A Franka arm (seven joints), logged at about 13 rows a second.
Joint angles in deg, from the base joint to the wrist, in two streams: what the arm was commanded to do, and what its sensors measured. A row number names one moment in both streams.
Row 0, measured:
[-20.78 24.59 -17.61 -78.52 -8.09 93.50 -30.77]
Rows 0 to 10, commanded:
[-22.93 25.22 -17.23 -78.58 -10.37 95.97 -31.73]
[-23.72 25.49 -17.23 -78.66 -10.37 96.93 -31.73]
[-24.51 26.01 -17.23 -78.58 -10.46 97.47 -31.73]
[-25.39 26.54 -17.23 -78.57 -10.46 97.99 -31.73]
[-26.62 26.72 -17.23 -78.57 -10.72 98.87 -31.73]
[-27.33 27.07 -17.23 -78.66 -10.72 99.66 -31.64]
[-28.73 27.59 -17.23 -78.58 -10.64 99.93 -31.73]
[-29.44 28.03 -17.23 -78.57 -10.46 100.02 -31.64]
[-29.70 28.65 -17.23 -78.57 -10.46 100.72 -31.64]
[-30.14 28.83 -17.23 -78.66 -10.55 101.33 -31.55]
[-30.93 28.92 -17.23 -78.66 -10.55 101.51 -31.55]
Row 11, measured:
[-29.87 28.77 -17.74 -78.54 -9.14 100.49 -31.38]
